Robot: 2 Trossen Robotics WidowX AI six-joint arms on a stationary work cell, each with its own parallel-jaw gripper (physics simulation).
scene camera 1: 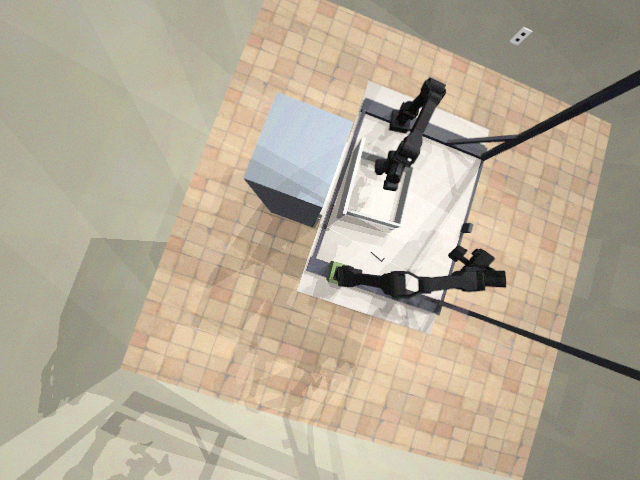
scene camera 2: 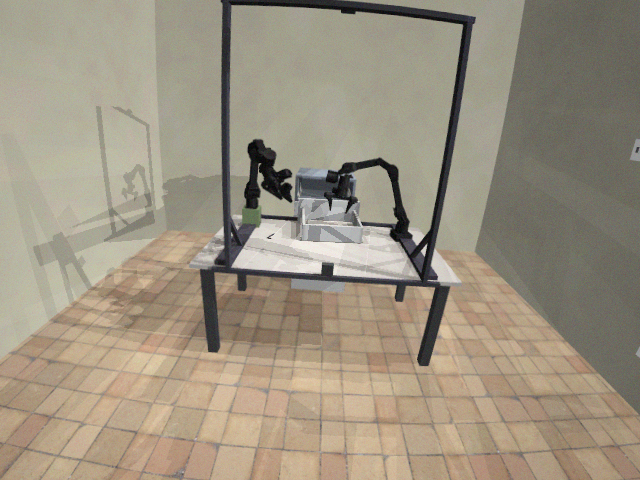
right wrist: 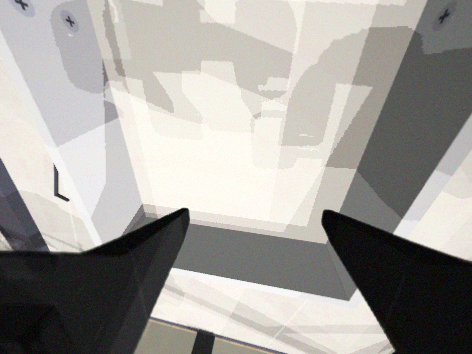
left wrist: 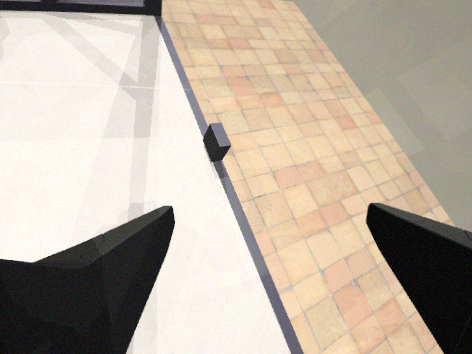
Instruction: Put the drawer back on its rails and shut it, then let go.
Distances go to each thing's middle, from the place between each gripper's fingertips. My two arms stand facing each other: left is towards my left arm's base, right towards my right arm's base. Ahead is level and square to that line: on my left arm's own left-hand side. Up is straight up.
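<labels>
For the white drawer point(scene camera 1: 363, 198), my left gripper is 210 mm above it, still 460 mm short of it and 170 mm to the left of it. The blue-grey cabinet point(scene camera 1: 293, 164) is 230 mm below that same left hand, 850 mm ahead of it and 110 mm to the right.
Measured from my right hand, the white drawer is 5 cm below, 5 cm to the left and 1 cm ahead. The blue-grey cabinet is 7 cm below my right hand, and it is 41 cm ahead and 11 cm to the left.
</labels>
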